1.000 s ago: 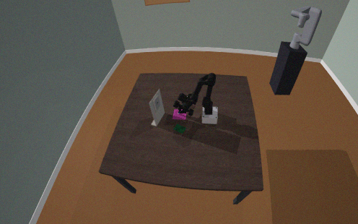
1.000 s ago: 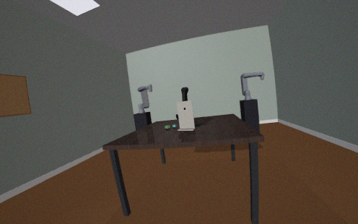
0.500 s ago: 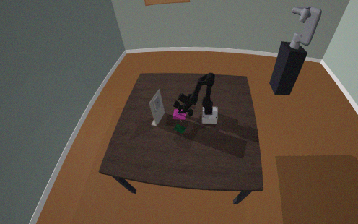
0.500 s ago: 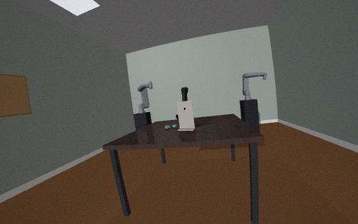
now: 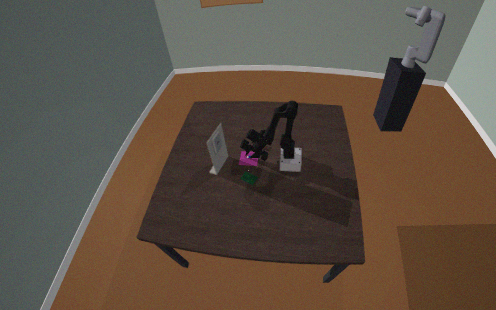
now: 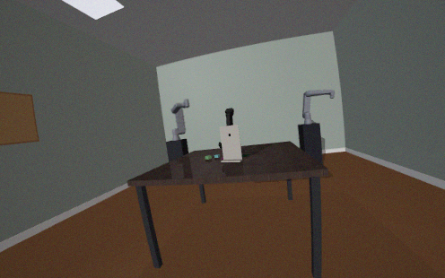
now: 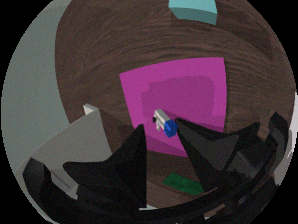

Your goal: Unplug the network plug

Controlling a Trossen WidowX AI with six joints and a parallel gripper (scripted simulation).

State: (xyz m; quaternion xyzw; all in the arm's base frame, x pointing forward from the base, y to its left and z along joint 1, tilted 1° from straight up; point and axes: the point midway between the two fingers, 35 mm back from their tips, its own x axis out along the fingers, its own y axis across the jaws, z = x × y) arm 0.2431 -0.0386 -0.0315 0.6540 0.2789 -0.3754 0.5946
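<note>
The plug lies right at my gripper tip. The rest, counted from my gripper tip: magenta marked square (1 cm behind, 2 cm below); white upright panel (17 cm ahead, 6 cm to the left, 11 cm above).
</note>
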